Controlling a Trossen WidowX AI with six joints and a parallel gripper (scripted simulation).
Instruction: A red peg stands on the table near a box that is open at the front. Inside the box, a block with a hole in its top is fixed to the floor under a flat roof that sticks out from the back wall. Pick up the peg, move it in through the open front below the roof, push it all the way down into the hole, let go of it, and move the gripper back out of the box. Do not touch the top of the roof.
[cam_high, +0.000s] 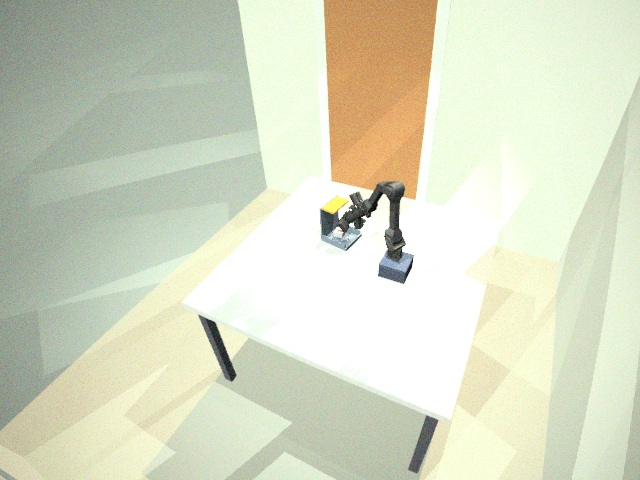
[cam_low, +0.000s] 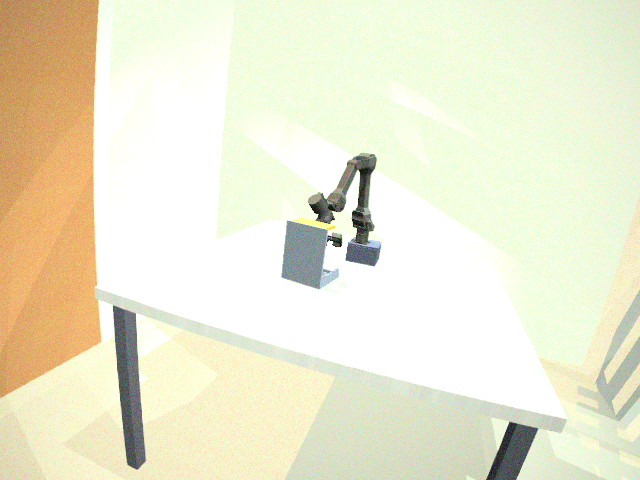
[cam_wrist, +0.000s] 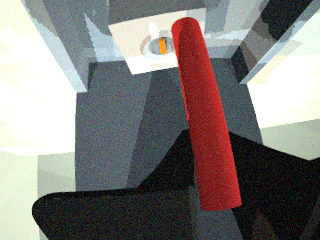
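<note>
Right now the box wall is 6 cm ahead of my gripper tip and 2 cm above it. The rest, counted from my gripper tip: red peg (3 cm behind, 1 cm below); then yellow roof (12 cm above, 1 cm ahead).
</note>
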